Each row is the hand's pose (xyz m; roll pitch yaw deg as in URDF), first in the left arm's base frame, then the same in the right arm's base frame.
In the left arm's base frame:
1: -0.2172 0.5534 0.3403 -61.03 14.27 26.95
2: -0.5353 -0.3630 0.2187 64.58 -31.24 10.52
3: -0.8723 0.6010 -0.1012 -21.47 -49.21 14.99
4: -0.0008 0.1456 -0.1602 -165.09 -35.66 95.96
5: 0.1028 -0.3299 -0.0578 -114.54 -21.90 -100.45
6: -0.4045 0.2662 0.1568 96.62 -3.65 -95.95
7: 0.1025 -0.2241 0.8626 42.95 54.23 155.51
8: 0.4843 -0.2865 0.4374 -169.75 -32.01 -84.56
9: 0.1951 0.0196 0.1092 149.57 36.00 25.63
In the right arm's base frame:
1: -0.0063 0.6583 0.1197 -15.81 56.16 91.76
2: 0.2899 -0.2599 0.2776 75.70 21.91 45.47
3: -0.6357 0.2645 0.3939 -7.56 3.63 44.92
4: -0.0093 0.1764 -0.3612 -102.03 -25.77 97.00
5: 0.3808 -0.1296 -0.4003 -172.65 -19.02 -42.49
6: -0.0522 0.2738 0.1552 42.26 -5.16 -55.47
7: 0.9407 0.3716 0.1417 60.86 2.05 -159.06
8: 0.8670 0.2652 -0.4185 134.79 -12.61 -25.70
9: 0.3357 0.2646 -0.3664 -128.19 67.52 132.53

